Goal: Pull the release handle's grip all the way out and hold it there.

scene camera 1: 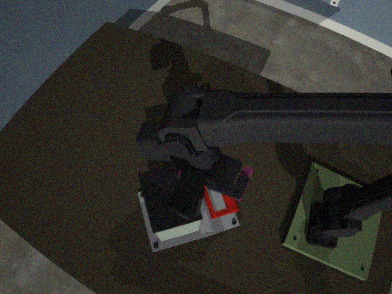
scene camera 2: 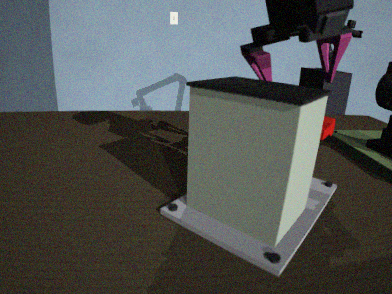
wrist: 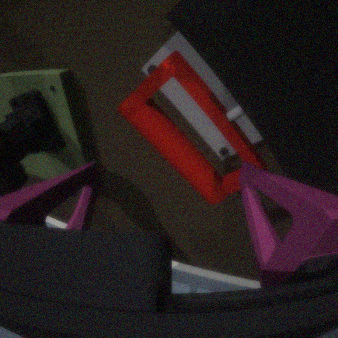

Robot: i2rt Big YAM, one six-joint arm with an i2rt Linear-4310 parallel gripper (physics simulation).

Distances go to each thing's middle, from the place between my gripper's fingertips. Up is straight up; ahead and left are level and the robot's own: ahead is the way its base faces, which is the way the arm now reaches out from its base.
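Red release handle (wrist: 142,112): 50 mm below my hand, 30 mm ahead, 10 mm to the left. Grey base plate (scene camera 2: 272,259): 150 mm below my hand, 70 mm ahead, 30 mm to the left.
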